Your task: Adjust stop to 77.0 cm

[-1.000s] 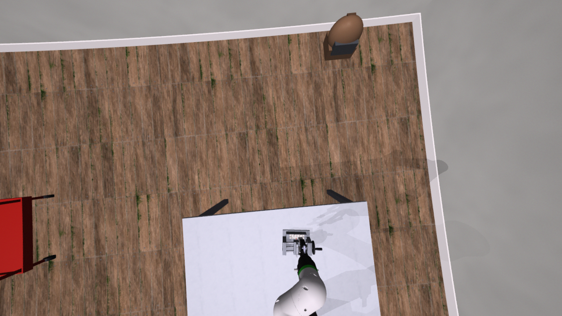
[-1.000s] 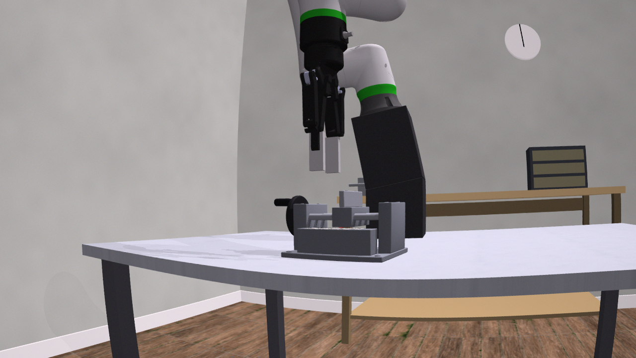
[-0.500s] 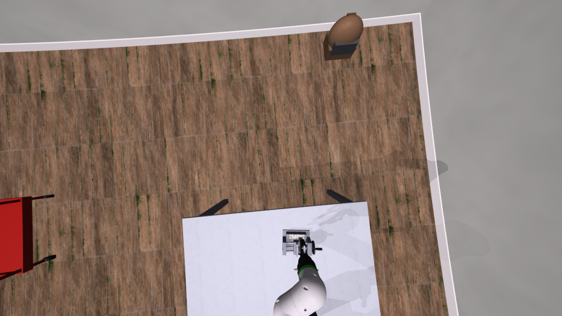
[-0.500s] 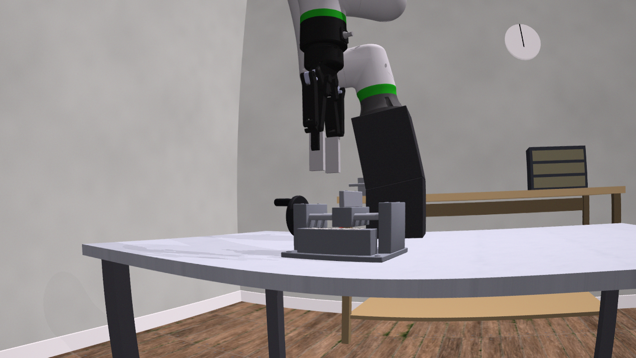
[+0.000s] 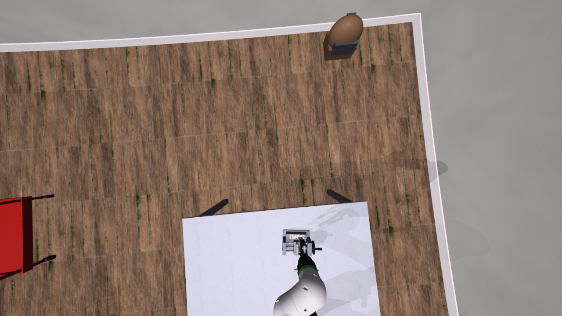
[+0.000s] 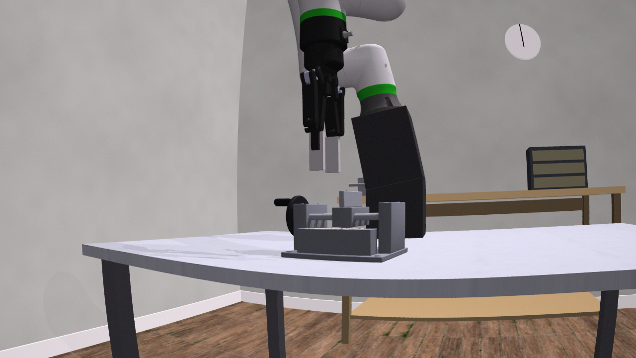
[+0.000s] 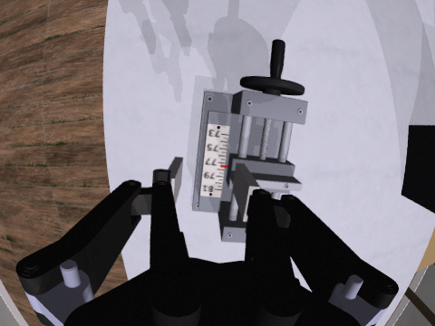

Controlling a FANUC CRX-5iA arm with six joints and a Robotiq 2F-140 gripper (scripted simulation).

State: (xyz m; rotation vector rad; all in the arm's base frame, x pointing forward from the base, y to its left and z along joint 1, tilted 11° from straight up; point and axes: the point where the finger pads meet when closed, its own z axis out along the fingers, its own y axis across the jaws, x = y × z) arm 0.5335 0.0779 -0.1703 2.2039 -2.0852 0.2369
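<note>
My hand is 60 mm past the crank handle, 140 mm to the left of it and 80 mm above it. Round my hand: handwheel 60 mm behind, 120 mm to the right, 90 mm below; stop carriage 60 mm behind, 10 mm to the left, 100 mm below.
</note>
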